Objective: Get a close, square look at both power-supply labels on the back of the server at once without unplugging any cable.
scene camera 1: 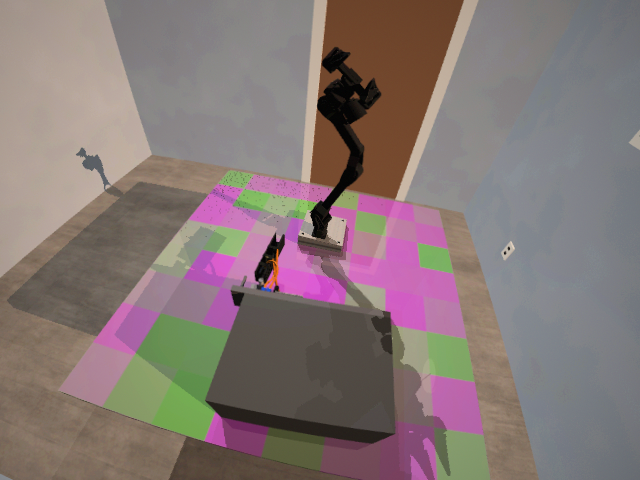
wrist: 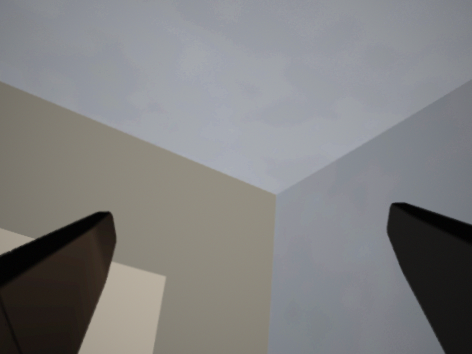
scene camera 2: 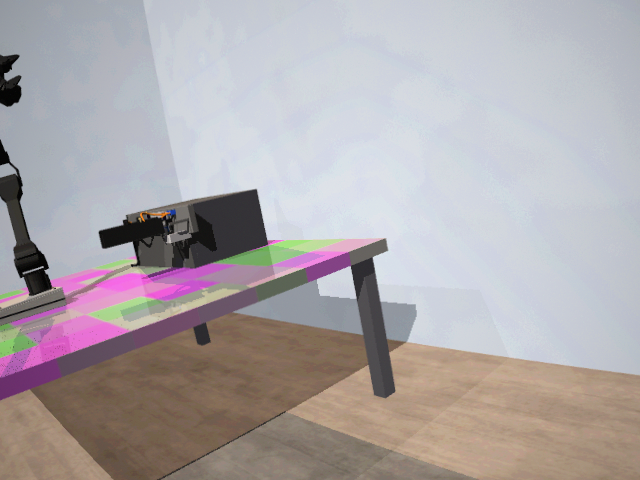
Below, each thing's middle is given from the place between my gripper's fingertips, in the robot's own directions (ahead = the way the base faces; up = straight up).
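Black cable box (scene camera 2: 128, 232): far below my hand, a good way to the right of it and a good way ahead of it.
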